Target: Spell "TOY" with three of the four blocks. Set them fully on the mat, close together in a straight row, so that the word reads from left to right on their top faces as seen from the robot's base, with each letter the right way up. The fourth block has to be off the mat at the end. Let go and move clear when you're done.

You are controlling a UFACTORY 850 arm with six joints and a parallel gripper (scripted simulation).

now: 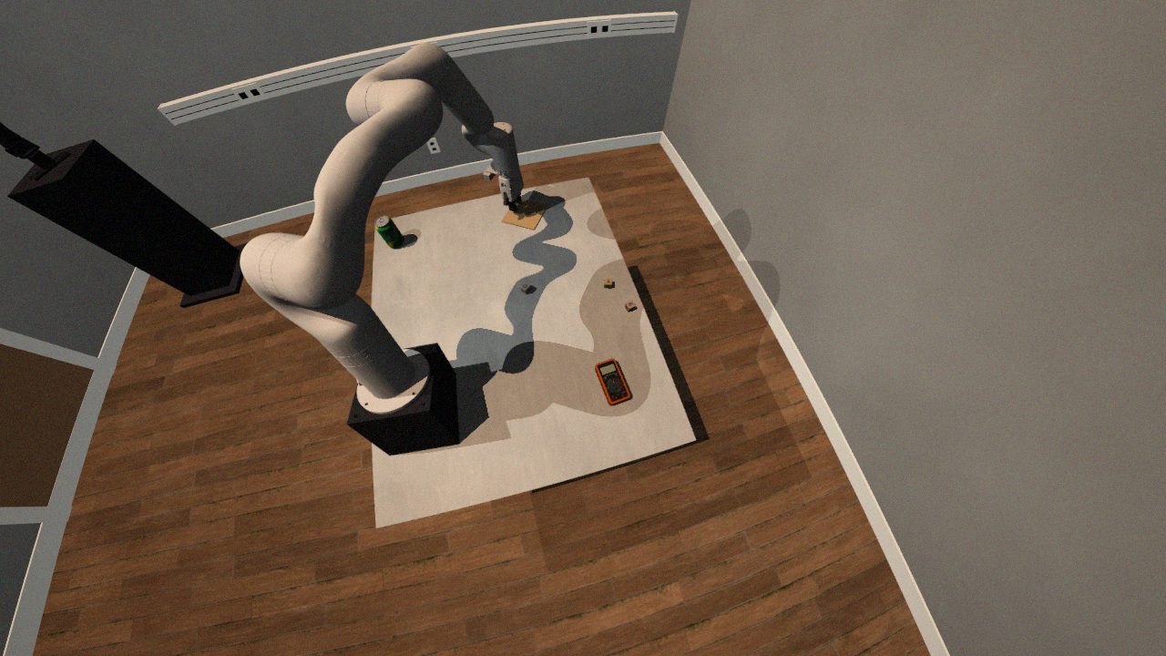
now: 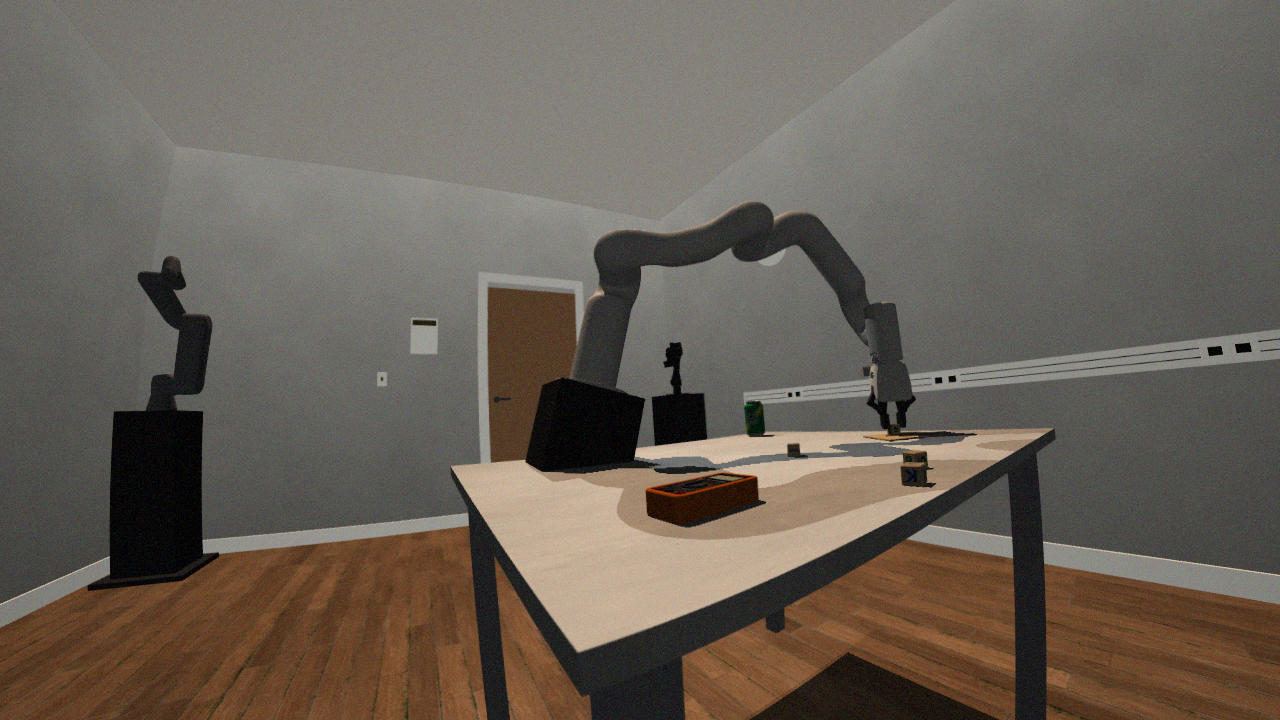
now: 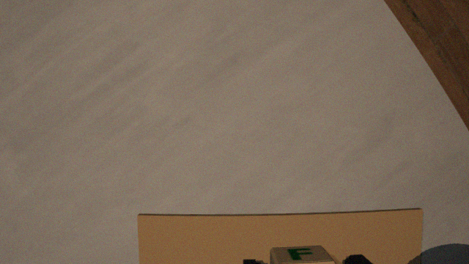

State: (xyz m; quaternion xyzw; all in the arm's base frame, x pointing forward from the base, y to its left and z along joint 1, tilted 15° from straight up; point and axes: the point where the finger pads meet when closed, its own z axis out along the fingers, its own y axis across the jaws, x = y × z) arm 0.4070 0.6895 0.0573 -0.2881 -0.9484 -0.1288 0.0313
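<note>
Right now the block is 20 mm below my hand. The rest, counted from my hand: orange multimeter 780 mm to the right, 160 mm ahead, 20 mm below; green soda can 480 mm behind, 40 mm to the right, 20 mm above; tan square mat 40 mm below, 30 mm to the right, 30 mm ahead.
</note>
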